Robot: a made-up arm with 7 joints.
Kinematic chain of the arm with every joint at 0, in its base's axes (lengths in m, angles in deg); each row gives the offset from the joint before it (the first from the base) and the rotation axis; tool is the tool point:
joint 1: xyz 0 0 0.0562 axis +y
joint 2: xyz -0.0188 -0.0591 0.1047 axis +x
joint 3: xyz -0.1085 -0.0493 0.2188 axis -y
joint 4: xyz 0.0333 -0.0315 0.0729 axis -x
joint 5: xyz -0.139 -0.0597 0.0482 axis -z
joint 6: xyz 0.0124 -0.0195 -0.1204 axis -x
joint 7: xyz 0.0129 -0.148 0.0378 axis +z
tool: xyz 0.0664 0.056 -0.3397
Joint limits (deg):
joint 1: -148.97..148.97
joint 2: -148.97..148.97
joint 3: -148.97..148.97
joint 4: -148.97..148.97
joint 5: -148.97..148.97
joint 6: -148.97..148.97
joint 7: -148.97..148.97
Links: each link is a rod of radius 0.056 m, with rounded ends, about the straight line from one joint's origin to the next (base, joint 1, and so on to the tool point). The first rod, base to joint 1, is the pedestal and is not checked.
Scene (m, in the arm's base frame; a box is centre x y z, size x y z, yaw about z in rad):
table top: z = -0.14
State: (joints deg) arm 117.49 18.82 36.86 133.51 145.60 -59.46 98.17
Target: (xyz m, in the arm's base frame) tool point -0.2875 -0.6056 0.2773
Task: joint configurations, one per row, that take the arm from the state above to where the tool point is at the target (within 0.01 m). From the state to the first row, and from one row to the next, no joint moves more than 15 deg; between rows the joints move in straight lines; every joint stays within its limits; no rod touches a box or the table.
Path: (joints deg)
1: 107.55 31.35 35.75 129.92 146.01 -55.51 100.14
2: 97.60 43.87 34.65 126.32 146.41 -51.56 102.11
3: 87.66 56.40 33.54 122.73 146.82 -47.62 104.08
4: 77.72 68.92 32.43 119.13 147.23 -43.67 106.04
5: 67.77 81.45 31.33 115.54 147.63 -39.72 108.01

